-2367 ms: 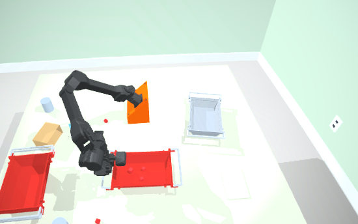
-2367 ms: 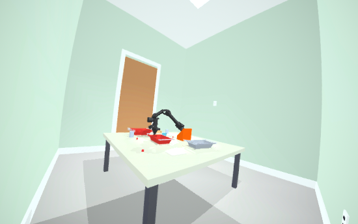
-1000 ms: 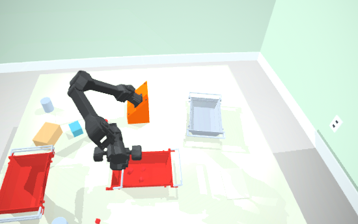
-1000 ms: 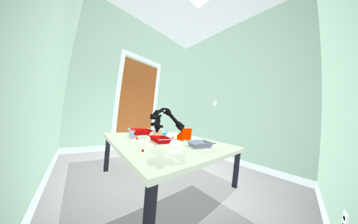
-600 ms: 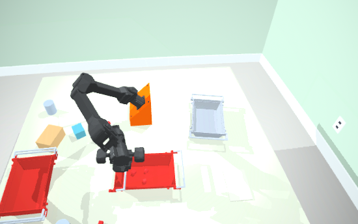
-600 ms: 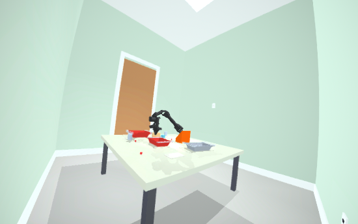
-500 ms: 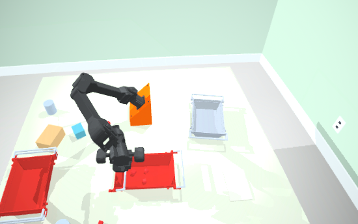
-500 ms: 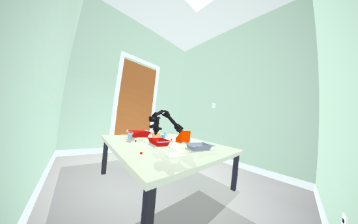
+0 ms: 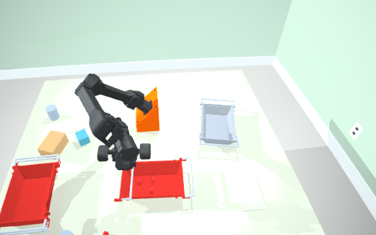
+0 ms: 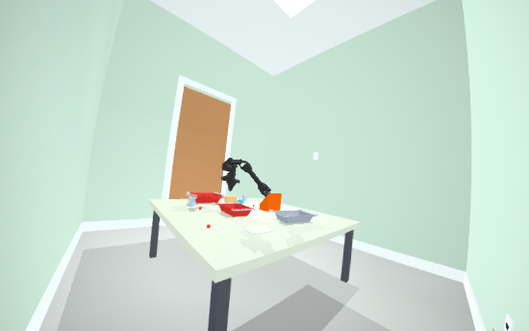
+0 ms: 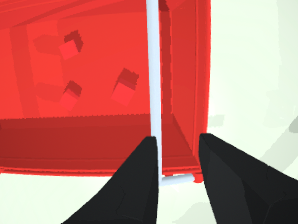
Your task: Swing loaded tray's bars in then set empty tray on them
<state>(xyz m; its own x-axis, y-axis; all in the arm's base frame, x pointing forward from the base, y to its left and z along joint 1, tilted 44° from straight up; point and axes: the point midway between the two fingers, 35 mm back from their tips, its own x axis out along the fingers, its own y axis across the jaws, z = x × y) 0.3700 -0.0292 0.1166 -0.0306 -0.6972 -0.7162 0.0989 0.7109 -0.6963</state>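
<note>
The grey tray lies 28 cm behind my gripper tip, 45 cm to the left of it and 12 cm below it. From my gripper tip the other things lie so: tan block (26 cm behind, 36 cm to the right, 13 cm below); then cyan cube (30 cm behind, 23 cm to the right, 14 cm below).
</note>
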